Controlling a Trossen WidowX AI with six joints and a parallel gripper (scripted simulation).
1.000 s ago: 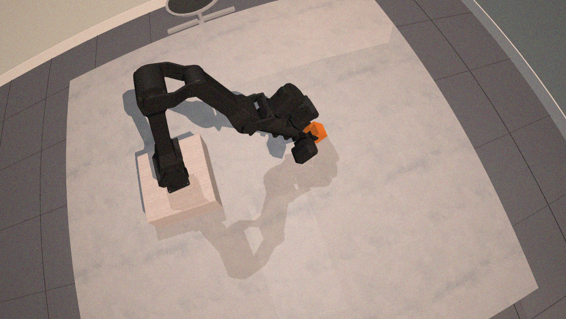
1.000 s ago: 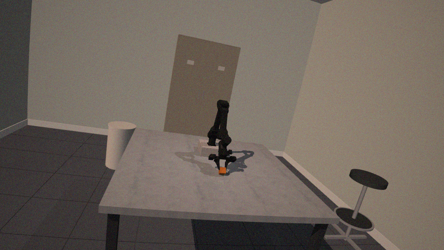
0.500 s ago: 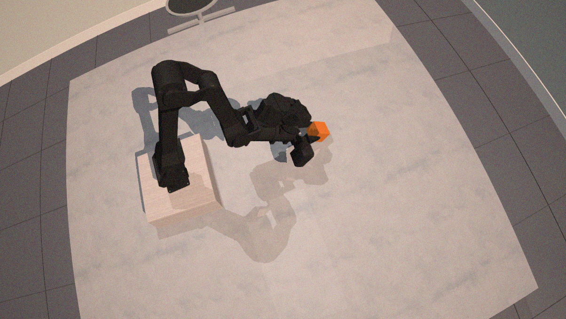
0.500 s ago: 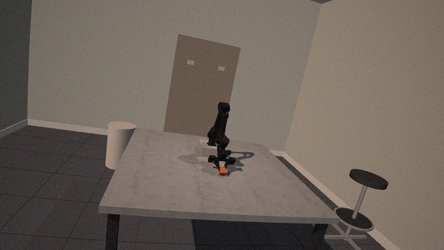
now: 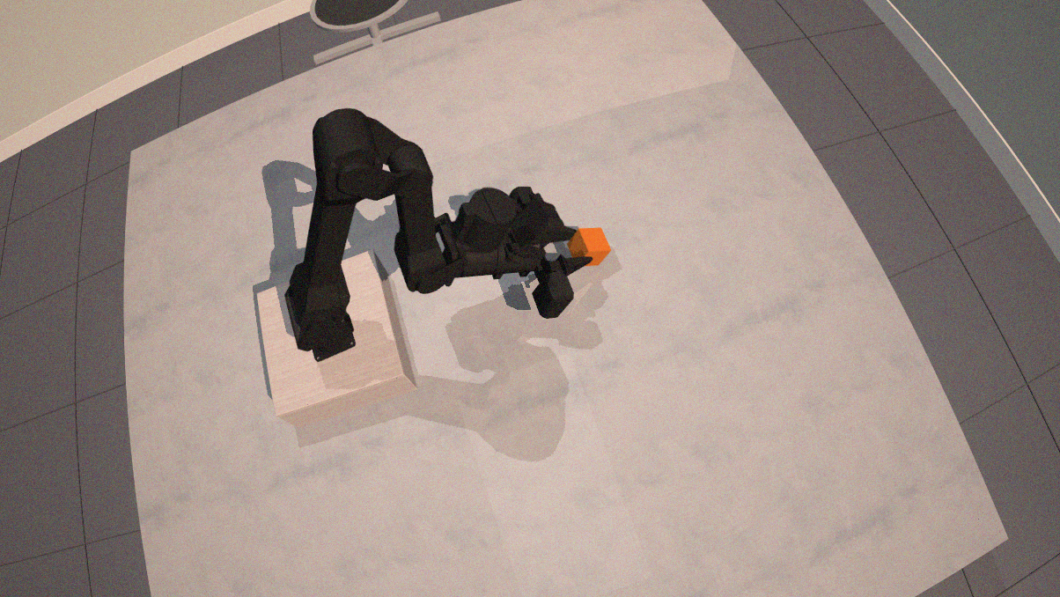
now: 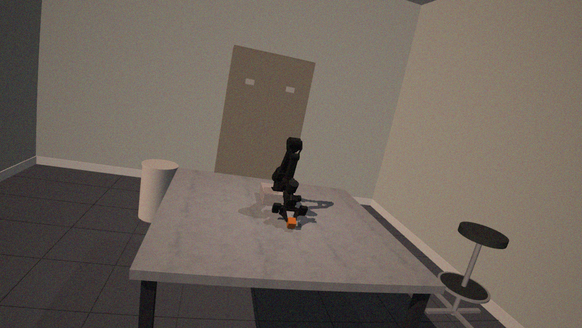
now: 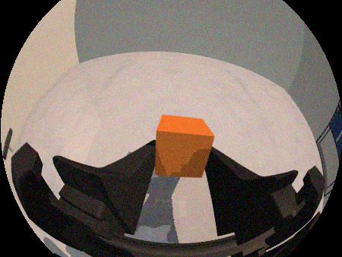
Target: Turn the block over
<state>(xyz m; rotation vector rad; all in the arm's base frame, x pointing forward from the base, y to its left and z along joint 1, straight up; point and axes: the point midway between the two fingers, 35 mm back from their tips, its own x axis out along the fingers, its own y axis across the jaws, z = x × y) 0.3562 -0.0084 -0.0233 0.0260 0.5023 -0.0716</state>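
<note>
My gripper tip is now 10 mm above the orange block.
</note>
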